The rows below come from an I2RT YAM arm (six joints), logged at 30 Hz.
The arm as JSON. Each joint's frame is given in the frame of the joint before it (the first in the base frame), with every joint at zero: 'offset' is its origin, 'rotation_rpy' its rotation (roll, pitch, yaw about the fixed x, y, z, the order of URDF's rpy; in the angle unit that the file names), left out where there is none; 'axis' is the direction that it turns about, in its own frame. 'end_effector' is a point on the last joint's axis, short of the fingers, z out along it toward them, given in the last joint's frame.
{
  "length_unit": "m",
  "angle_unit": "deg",
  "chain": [
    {
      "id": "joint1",
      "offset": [
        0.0,
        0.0,
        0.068
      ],
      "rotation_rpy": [
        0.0,
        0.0,
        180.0
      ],
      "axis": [
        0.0,
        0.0,
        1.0
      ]
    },
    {
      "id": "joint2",
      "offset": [
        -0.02,
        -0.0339,
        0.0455
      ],
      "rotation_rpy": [
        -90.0,
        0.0,
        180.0
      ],
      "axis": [
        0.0,
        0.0,
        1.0
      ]
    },
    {
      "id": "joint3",
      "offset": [
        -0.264,
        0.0,
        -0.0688
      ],
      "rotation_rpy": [
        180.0,
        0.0,
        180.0
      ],
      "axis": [
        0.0,
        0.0,
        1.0
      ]
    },
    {
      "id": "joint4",
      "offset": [
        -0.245,
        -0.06,
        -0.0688
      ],
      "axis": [
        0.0,
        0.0,
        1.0
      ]
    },
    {
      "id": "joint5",
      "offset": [
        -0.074,
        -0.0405,
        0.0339
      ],
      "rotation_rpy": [
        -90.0,
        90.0,
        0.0
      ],
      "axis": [
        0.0,
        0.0,
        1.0
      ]
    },
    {
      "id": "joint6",
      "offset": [
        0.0,
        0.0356,
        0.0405
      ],
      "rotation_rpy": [
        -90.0,
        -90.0,
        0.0
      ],
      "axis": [
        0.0,
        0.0,
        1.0
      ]
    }
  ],
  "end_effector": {
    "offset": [
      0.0,
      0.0,
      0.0
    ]
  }
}
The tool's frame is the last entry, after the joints.
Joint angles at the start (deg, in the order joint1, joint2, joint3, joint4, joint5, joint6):
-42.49 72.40 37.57 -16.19 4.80 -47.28
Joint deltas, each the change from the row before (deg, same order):
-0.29 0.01 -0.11 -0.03 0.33 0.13
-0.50 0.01 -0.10 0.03 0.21 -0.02
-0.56 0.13 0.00 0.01 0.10 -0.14
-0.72 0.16 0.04 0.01 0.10 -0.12
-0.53 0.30 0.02 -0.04 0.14 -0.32
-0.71 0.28 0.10 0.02 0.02 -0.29
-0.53 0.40 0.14 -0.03 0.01 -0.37
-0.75 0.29 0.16 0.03 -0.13 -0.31
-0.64 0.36 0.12 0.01 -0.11 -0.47
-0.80 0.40 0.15 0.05 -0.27 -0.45
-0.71 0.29 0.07 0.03 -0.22 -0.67
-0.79 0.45 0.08 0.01 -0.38 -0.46
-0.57 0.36 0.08 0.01 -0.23 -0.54
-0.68 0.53 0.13 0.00 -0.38 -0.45
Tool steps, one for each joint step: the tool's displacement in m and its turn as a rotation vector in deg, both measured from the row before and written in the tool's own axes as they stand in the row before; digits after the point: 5 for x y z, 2 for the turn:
0.00152 -0.00043 0.00037 0.22 0.49 0.34
0.00201 -0.00111 0.00042 0.27 0.46 0.36
0.00189 -0.00148 0.00069 0.19 0.44 0.28
0.00228 -0.00206 0.00078 0.25 0.51 0.43
0.00193 -0.00120 0.00130 0.05 0.59 0.06
0.00208 -0.00211 0.00112 0.15 0.48 0.25
0.00151 -0.00154 0.00144 -0.02 0.47 0.02
0.00196 -0.00241 0.00105 0.10 0.35 0.27
0.00185 -0.00181 0.00137 -0.03 0.39 0.01
0.00220 -0.00232 0.00152 -0.06 0.33 0.16
0.00219 -0.00184 0.00122 -0.05 0.31 -0.12
0.00251 -0.00178 0.00185 -0.26 0.33 0.14
0.00180 -0.00136 0.00141 -0.17 0.28 -0.10
0.00209 -0.00157 0.00200 -0.33 0.29 0.07

